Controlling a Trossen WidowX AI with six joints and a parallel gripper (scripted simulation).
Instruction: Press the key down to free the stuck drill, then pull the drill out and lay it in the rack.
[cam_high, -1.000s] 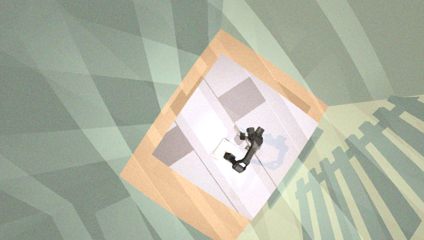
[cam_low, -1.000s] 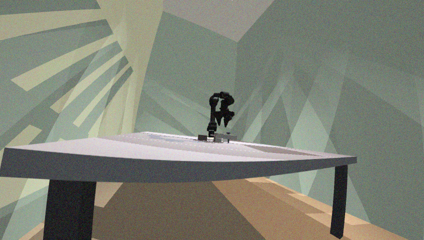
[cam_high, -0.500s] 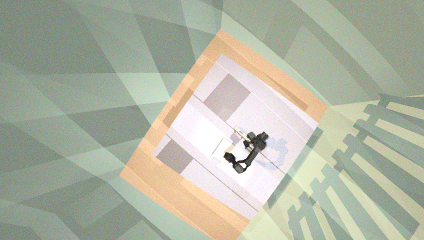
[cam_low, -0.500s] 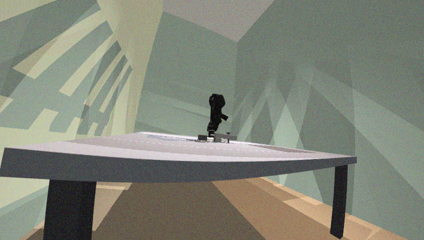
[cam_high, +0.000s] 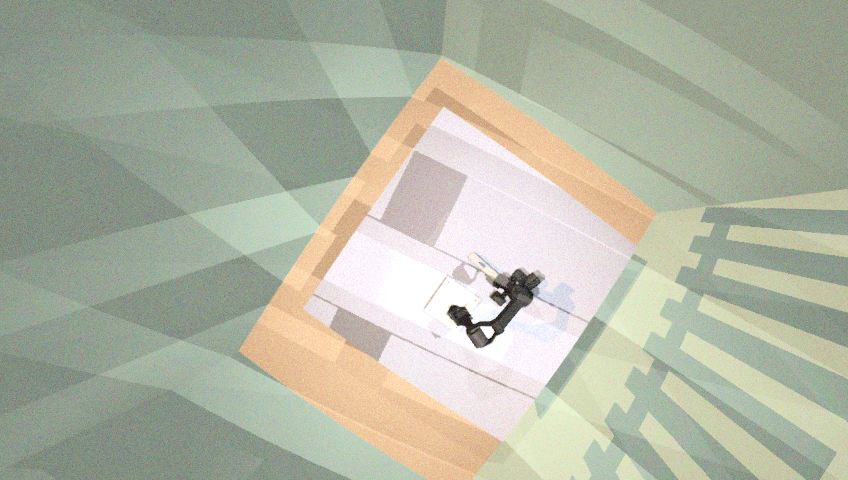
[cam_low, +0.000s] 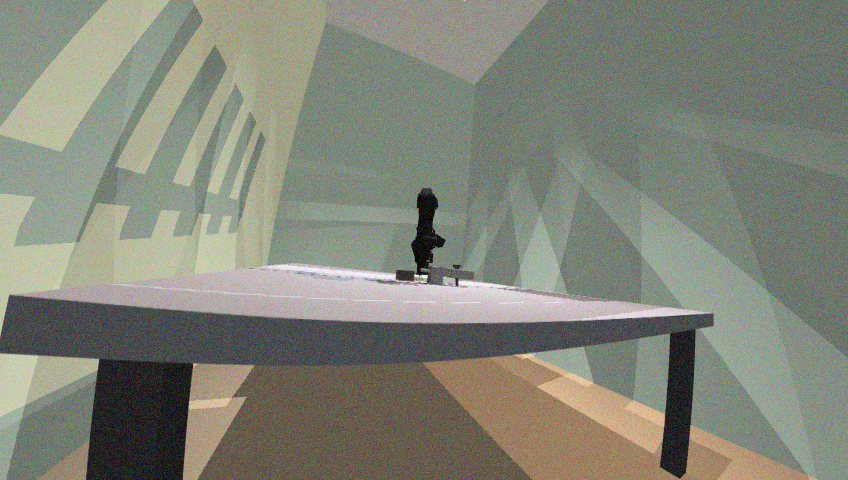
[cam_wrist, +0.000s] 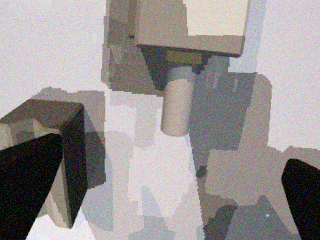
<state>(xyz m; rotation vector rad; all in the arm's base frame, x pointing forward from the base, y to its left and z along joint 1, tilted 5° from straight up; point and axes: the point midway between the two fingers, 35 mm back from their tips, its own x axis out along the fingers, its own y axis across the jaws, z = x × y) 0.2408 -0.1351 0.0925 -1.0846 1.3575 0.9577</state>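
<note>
My gripper tip is now 60 mm to the right of the drill, 20 mm above it and 10 mm short of it. Also, from my gripper tip: dark block: 80 mm behind, 50 mm below, 20 mm to the right; key: 150 mm to the left, 30 mm ahead, 20 mm below.
</note>
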